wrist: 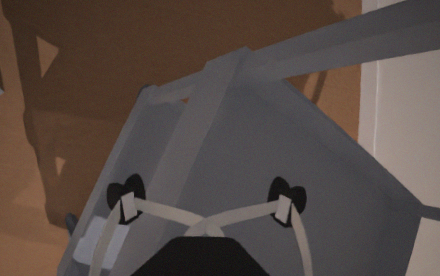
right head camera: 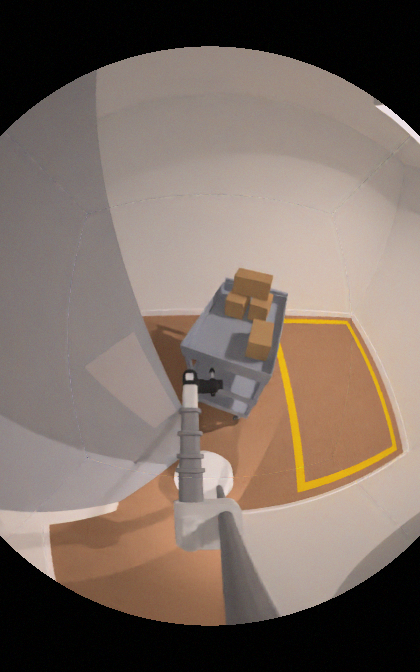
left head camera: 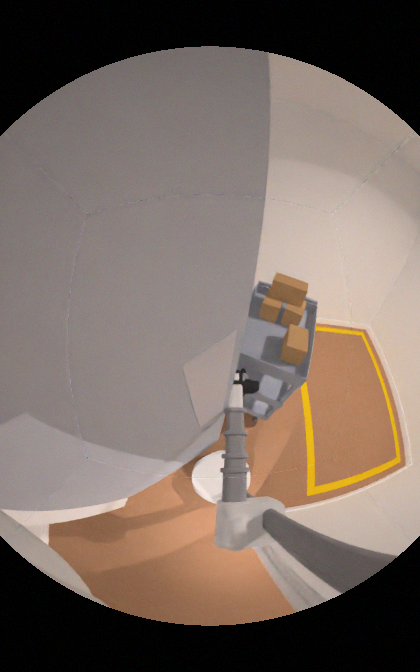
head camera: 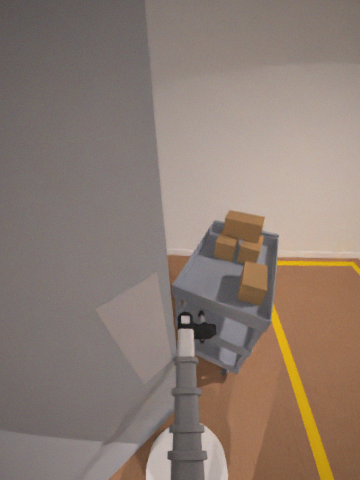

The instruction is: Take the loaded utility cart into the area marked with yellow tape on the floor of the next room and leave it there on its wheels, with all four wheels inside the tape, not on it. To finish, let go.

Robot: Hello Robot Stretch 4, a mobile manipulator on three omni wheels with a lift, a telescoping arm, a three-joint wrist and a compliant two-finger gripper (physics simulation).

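Frame: origin at the robot's base, x left, y back, z up, level; millimetres.
Seen in the pictures: gripper, fingertip midpoint: [wrist: 207, 192].
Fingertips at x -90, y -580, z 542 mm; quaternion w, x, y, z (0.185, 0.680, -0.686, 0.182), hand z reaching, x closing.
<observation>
Offsets run from my fingertips to a thing's top centre.
The grey utility cart [head camera: 220, 303] [left head camera: 272, 369] [right head camera: 227, 360] [wrist: 190, 140] stands upright and turned at an angle, left of the yellow tape [head camera: 297, 390] [left head camera: 309, 440] [right head camera: 293, 415]. Its top edge overlaps part of the left tape line in the head views. A near wheel {dx -208, dy +97, dz -478 mm} [head camera: 225, 371] shows on the floor left of the tape; the other wheels are mostly hidden. Several brown boxes {dx -249, dy -77, dz +342 mm} [head camera: 254, 282] [left head camera: 295, 344] [right head camera: 260, 340] lie on the top shelf. My gripper [head camera: 202, 328] [left head camera: 247, 382] [right head camera: 213, 384] [wrist: 207, 192] is open, fingers wide apart, at the cart's near end, lower than the top shelf.
A large grey wall [head camera: 80, 200] [left head camera: 150, 300] [right head camera: 45, 250] stands close on the left of the arm and cart. A pale wall [head camera: 250, 125] [right head camera: 210, 240] runs behind the cart. Another pale wall runs along the right side of the taped area.
</observation>
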